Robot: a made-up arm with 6 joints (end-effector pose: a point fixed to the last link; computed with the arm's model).
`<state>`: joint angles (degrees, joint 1 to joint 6).
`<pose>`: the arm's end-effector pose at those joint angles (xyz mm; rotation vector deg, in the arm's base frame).
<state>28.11 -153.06 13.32 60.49 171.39 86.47</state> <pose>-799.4 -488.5 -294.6 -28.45 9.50 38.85</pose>
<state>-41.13 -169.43 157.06 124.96 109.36 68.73</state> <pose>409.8 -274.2 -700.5 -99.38 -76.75 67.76</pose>
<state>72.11 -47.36 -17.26 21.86 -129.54 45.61</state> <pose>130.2 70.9 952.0 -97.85 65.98 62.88</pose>
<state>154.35 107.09 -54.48 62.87 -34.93 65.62</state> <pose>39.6 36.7 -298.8 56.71 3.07 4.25</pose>
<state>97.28 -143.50 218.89 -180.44 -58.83 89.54</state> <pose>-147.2 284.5 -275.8 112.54 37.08 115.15</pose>
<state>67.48 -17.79 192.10 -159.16 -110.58 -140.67</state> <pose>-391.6 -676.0 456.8 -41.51 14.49 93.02</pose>
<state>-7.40 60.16 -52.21 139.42 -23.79 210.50</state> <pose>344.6 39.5 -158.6 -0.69 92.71 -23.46</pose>
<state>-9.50 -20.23 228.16 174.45 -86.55 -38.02</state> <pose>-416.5 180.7 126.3 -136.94 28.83 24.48</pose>
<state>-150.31 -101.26 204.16 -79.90 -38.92 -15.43</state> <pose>247.4 163.2 -538.2 -123.07 94.30 80.87</pose>
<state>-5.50 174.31 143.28 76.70 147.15 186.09</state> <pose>673.9 -90.3 -667.0 76.30 97.44 120.18</pose>
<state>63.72 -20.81 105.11 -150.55 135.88 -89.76</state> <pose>-332.2 -456.4 1306.2 -73.93 -16.79 45.19</pose>
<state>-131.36 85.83 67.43 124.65 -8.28 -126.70</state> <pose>-781.2 -982.0 100.6 16.42 6.08 -137.57</pose>
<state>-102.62 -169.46 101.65 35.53 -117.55 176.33</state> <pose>-80.1 52.0 -1069.5 29.00 -13.22 111.20</pose>
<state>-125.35 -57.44 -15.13 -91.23 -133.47 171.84</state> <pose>-29.8 -46.1 864.7 -113.47 16.72 27.22</pose>
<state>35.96 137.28 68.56 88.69 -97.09 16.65</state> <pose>608.0 438.0 -836.7 -156.35 85.93 -11.94</pose>
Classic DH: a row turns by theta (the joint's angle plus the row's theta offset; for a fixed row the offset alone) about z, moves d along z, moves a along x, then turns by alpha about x. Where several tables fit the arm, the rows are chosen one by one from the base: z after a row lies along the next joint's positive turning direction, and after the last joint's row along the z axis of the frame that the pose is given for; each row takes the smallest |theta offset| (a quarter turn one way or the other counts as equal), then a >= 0, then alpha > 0; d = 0 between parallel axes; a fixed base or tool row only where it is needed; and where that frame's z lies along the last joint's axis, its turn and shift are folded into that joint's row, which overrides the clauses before.
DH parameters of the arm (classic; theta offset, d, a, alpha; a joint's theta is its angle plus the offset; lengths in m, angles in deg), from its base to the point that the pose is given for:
joint 1: 0 0.179 0 -90
joint 2: -90 0 0.601 180
joint 3: 0 0 0 -90
joint 4: 0 -0.659 0 90
joint 5: 0 0.11 0 -90
joint 6: 90 0 0 90
tool (fixed): -90 0 0 0

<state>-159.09 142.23 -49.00 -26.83 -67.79 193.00</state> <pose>215.9 187.6 -119.0 27.82 -70.47 -4.54</pose>
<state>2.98 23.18 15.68 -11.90 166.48 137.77</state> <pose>891.4 -61.4 623.0 -27.27 -44.16 -160.92</pose>
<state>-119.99 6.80 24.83 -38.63 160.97 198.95</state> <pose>-433.8 -579.8 914.4 -49.54 -32.34 67.16</pose>
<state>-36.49 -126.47 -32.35 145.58 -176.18 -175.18</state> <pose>-422.5 425.4 474.6 -3.91 90.53 0.29</pose>
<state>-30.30 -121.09 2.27 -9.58 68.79 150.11</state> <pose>-798.8 341.1 429.1 -6.45 50.16 147.97</pose>
